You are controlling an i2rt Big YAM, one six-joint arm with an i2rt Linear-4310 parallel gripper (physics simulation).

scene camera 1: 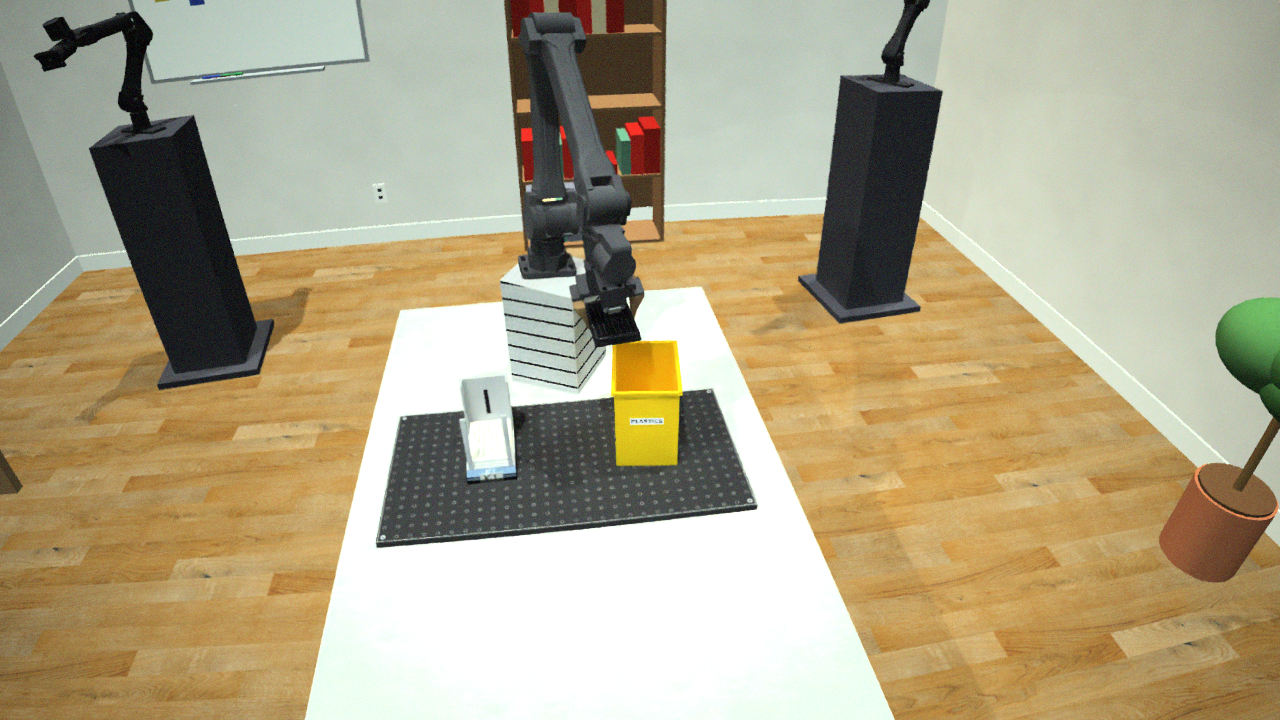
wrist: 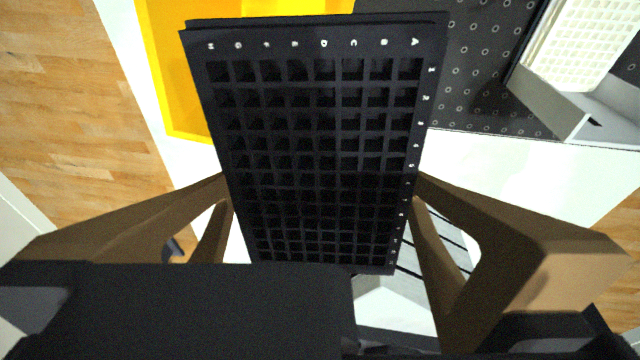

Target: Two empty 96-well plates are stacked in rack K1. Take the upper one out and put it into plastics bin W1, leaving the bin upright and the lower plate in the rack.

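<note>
My gripper (scene camera 1: 613, 310) (wrist: 320, 179) is shut on a black 96-well plate (scene camera 1: 614, 327) (wrist: 325, 145), one finger at each long side. The plate is held above table level, near the back left corner of the yellow bin W1 (scene camera 1: 646, 440) (wrist: 186, 80), and hides part of the bin in the wrist view. The bin stands upright, its opening facing up. The light rack K1 (scene camera 1: 474, 398) (wrist: 550, 100) stands to the left in the scene view. The white lower plate (scene camera 1: 488, 440) (wrist: 585, 42) lies in it.
Rack and bin stand on a black perforated board (scene camera 1: 563, 501) (wrist: 472, 32) on the white table (scene camera 1: 572, 617) (wrist: 480, 170). A striped white pedestal (scene camera 1: 541, 335) carries the arm behind the board. Two dark pillars (scene camera 1: 183, 250) (scene camera 1: 872, 197) with arms stand beyond the table.
</note>
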